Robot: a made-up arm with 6 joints.
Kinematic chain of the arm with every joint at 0, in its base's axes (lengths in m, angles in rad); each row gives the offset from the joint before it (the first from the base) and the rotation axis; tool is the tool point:
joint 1: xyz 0 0 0.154 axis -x
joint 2: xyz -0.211 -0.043 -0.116 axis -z
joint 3: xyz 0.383 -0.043 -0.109 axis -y
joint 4: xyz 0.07 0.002 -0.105 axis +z
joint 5: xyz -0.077 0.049 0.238 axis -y
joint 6: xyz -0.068 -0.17 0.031 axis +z
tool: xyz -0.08 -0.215 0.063
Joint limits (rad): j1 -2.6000..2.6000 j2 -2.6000..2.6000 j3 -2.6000..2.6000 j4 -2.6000..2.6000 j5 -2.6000..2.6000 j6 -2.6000..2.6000
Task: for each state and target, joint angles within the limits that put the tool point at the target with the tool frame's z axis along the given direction. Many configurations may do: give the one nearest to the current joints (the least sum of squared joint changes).
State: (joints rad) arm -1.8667 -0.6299 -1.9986 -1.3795 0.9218 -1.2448
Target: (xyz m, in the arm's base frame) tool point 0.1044 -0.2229 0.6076 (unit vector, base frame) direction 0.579 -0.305 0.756
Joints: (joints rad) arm -2.3283 -0.5099 -2.0110 -1.3042 0.4046 -1.2920
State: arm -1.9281 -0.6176 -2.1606 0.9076 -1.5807 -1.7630
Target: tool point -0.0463 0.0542 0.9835 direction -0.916 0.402 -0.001
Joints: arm -2.2751 -1.3244 -1.9045 1.0760 -1.9285 -1.1562
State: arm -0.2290 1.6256 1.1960 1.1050 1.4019 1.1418
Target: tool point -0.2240 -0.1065 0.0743 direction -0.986 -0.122 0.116
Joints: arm -0.7259 0.9164 1.5875 1.7916 0.9449 1.7473
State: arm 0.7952 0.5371 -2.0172 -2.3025 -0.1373 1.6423
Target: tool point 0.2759 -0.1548 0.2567 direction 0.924 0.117 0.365
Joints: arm 0.1934 0.4242 -0.9620 -1.9314 0.4665 1.1870
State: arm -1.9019 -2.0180 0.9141 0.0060 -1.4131 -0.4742
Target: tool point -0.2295 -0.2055 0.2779 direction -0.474 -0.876 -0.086
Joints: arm -1.9805 -2.6000 0.3343 0.0164 -0.9114 -1.0841
